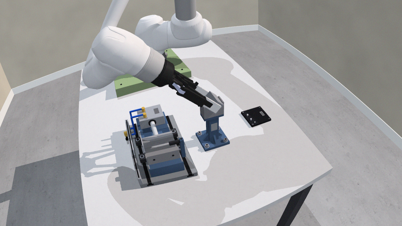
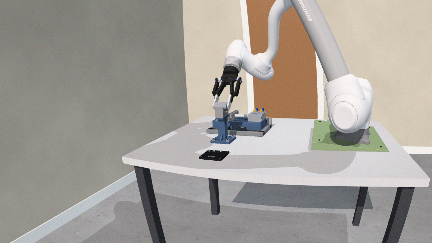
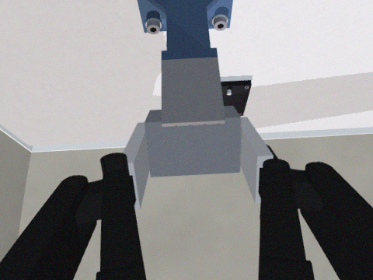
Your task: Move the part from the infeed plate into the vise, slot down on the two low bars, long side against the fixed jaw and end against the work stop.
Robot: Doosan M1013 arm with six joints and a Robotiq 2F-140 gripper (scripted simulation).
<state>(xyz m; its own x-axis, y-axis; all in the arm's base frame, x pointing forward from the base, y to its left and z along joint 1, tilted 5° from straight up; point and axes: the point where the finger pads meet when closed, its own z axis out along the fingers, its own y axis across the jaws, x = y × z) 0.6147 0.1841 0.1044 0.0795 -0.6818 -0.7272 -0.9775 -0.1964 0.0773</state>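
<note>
My gripper is now 120 mm above the blue v-block stand and 10 mm to the right of it. From my hand the other things lie so: part (20 mm to the left, 20 mm below); blue work stop post (120 mm below, 90 mm to the right, 70 mm ahead); work stop (120 mm to the right, 80 mm below, 80 mm ahead).
</note>
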